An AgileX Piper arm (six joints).
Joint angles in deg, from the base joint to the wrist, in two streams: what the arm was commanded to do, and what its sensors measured. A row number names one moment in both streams.
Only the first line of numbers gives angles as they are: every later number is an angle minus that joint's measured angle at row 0.
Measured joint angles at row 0: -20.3, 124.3, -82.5, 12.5, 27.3, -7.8
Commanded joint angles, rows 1 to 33: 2.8, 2.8, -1.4, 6.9, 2.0, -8.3; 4.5, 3.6, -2.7, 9.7, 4.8, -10.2; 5.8, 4.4, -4.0, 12.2, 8.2, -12.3; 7.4, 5.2, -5.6, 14.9, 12.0, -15.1; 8.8, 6.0, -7.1, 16.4, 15.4, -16.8; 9.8, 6.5, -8.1, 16.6, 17.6, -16.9; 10.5, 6.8, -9.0, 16.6, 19.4, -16.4; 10.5, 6.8, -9.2, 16.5, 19.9, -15.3; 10.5, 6.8, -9.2, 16.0, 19.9, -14.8; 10.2, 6.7, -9.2, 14.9, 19.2, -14.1; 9.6, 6.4, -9.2, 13.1, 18.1, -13.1; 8.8, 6.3, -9.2, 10.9, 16.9, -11.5; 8.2, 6.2, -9.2, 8.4, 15.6, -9.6; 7.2, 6.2, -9.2, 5.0, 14.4, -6.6; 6.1, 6.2, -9.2, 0.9, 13.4, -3.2; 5.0, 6.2, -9.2, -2.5, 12.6, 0.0; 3.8, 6.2, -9.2, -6.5, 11.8, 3.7; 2.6, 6.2, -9.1, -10.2, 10.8, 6.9; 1.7, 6.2, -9.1, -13.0, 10.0, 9.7; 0.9, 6.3, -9.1, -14.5, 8.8, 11.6; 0.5, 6.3, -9.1, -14.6, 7.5, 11.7; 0.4, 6.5, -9.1, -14.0, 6.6, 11.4; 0.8, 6.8, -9.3, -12.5, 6.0, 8.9; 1.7, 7.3, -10.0, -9.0, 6.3, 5.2; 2.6, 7.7, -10.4, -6.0, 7.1, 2.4; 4.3, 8.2, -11.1, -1.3, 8.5, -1.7; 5.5, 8.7, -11.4, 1.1, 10.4, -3.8; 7.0, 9.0, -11.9, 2.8, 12.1, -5.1; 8.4, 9.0, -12.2, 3.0, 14.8, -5.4; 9.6, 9.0, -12.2, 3.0, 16.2, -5.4; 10.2, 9.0, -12.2, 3.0, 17.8, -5.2; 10.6, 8.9, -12.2, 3.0, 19.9, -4.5; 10.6, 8.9, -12.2, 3.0, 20.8, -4.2
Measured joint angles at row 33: 7.7, 6.8, -13.3, -0.8, 10.4, -3.8
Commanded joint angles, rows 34 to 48: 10.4, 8.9, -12.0, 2.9, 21.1, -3.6; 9.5, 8.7, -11.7, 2.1, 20.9, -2.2; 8.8, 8.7, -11.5, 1.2, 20.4, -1.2; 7.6, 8.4, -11.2, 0.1, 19.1, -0.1; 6.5, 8.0, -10.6, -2.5, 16.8, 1.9; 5.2, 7.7, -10.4, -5.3, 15.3, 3.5; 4.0, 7.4, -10.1, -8.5, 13.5, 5.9; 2.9, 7.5, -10.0, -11.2, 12.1, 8.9; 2.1, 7.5, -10.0, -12.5, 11.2, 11.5; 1.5, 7.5, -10.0, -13.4, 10.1, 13.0; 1.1, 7.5, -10.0, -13.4, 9.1, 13.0; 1.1, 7.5, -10.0, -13.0, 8.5, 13.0; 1.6, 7.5, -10.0, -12.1, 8.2, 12.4; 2.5, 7.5, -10.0, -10.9, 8.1, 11.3; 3.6, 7.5, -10.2, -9.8, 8.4, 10.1
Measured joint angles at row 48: 2.5, 5.8, -11.3, -7.4, 7.7, 11.7
